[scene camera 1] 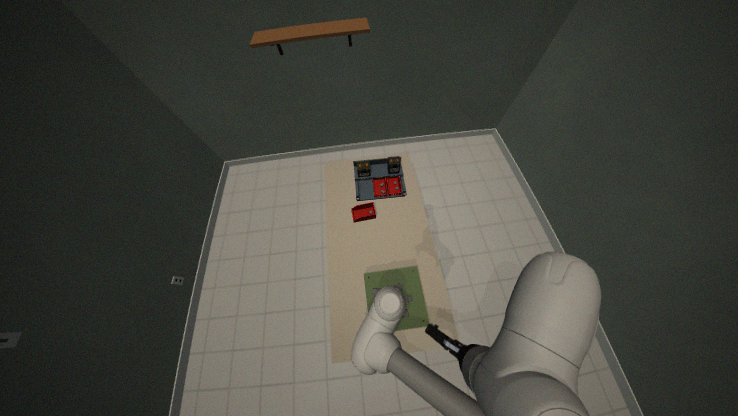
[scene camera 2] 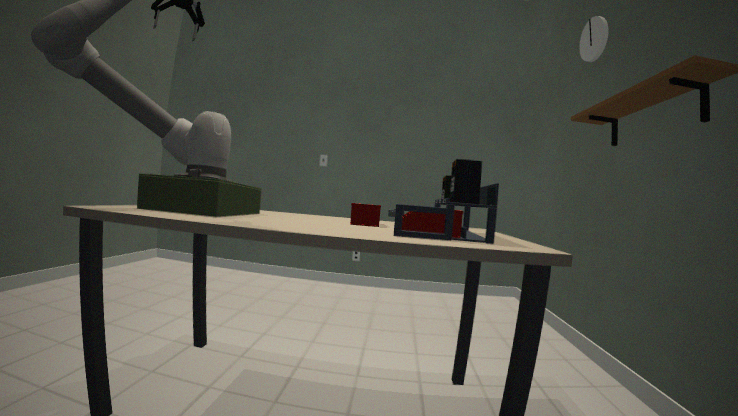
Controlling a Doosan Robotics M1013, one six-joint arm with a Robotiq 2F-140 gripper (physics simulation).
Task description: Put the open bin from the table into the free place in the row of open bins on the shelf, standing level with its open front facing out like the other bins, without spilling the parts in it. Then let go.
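Places are measured from the arm's base along level axes (x ahead, y left, z up), in centimetres.
Pixels of known places: gripper, fingertip midpoint: (scene camera 2: 174, 33).
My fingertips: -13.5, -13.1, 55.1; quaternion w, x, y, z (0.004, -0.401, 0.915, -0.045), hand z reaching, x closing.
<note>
Behind a point stands the place of what it marks, as x, y, z.
The red open bin (scene camera 1: 363, 212) {64.8, 5.8, -11.0} (scene camera 2: 365, 214) {63.4, -2.6, -7.3} stands upright on the table, just in front of the shelf and apart from it, with small grey parts inside. The blue-grey shelf (scene camera 1: 379, 169) {95.0, -12.5, -1.1} (scene camera 2: 489, 222) {97.8, -30.6, -5.6} holds two red open bins side by side on its lower level, one in the middle (scene camera 1: 380, 187) {84.0, -11.3, -10.4} and one at the right (scene camera 1: 394, 186) {82.8, -22.7, -10.4} in scene camera 1. The free place is at the left end of that row. My gripper (scene camera 1: 431, 328) (scene camera 2: 174, 32) {-13.5, -13.1, 55.1} is open and empty, high above the table on the robot's side, far from the bin.
On the shelf's upper level stand dark boxes with orange marks, one at the left (scene camera 1: 363, 168) {91.2, 0.4, 8.4} and one at the right (scene camera 1: 394, 164) {88.8, -22.4, 10.5} (scene camera 2: 466, 180) {91.4, -27.2, 5.2}. The arm stands on a green base block (scene camera 1: 413, 281) {8.8, -16.4, 0.6} (scene camera 2: 178, 195) {2.3, -20.1, -5.5} at the other end of the table (scene camera 1: 346, 310) {-0.1, 27.1, -11.3} (scene camera 2: 310, 235) {53.0, -40.5, -11.6}. A wooden wall shelf (scene camera 1: 310, 32) (scene camera 2: 651, 88) hangs beyond.
</note>
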